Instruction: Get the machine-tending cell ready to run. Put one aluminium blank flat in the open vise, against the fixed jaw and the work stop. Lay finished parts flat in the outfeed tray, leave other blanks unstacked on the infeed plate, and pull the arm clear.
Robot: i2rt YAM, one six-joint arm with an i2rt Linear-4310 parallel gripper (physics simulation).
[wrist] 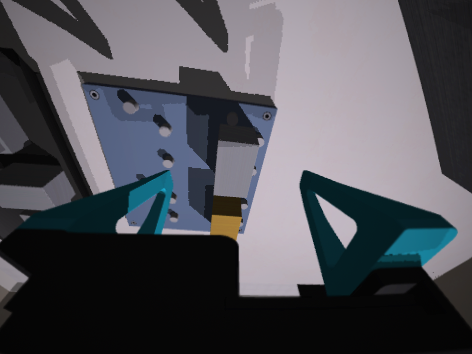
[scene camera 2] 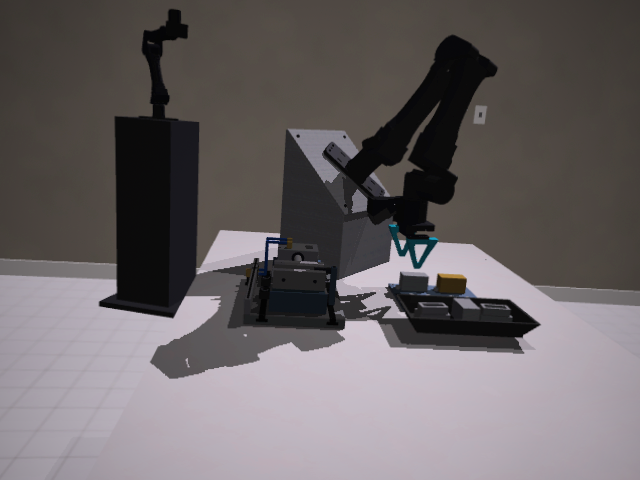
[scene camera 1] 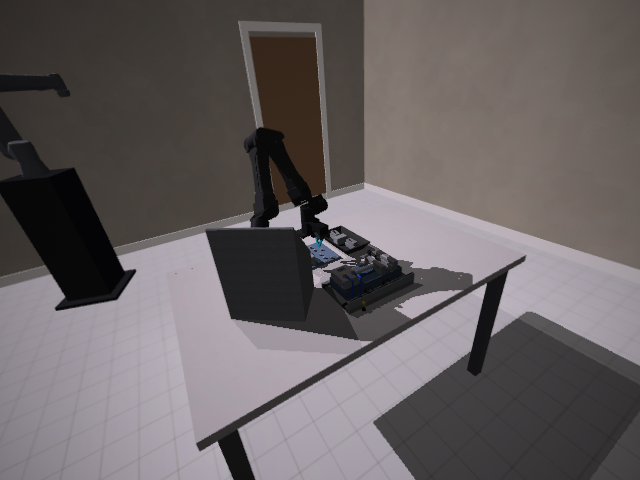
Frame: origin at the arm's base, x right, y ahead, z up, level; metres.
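Seen in the pictures: gripper, fingertip midpoint: [wrist: 236,177] [scene camera 2: 409,262]; arm's base, link origin: [scene camera 2: 353,173] [scene camera 1: 258,242].
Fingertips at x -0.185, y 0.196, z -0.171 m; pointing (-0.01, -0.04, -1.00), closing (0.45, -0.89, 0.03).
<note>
Offsets run from my fingertips to a thing's top centre. Level surfaces: height alone.
My gripper [scene camera 1: 318,244] [scene camera 2: 410,260] [wrist: 236,177] is open, with teal fingers above the blue infeed plate @(dy +0.028, dx -0.073, dz -0.064 m) [scene camera 1: 330,255] [wrist: 114,135]. A light grey blank @(dy -0.006, dx -0.014, dz -0.028 m) [scene camera 2: 413,282] [wrist: 234,159] lies on the plate below the fingertips, with nothing held between them. An orange block @(dy -0.035, dx -0.098, dz -0.028 m) [scene camera 2: 451,283] [wrist: 225,226] lies beside it. Metal pegs stand on the plate. The black outfeed tray [scene camera 2: 475,328] holds two grey parts with openings, one left [scene camera 2: 431,308] and one right [scene camera 2: 495,311], and a plain grey block @(dy +0.173, dx -0.132, dz -0.024 m) [scene camera 2: 465,308] between them. The vise @(dy +0.179, dx +0.219, dz +0.027 m) [scene camera 2: 298,279] stands left of the tray in scene camera 2; the space between its jaws is hidden.
A tall sloped grey housing [scene camera 1: 258,273] [scene camera 2: 312,206] stands behind the vise in scene camera 2. Blue hose and black posts rise around the vise. Another arm stands on a black pedestal [scene camera 1: 67,237] [scene camera 2: 142,206] beyond the table @(dz -0.072 m) [scene camera 1: 217,372] [scene camera 2: 361,403].
</note>
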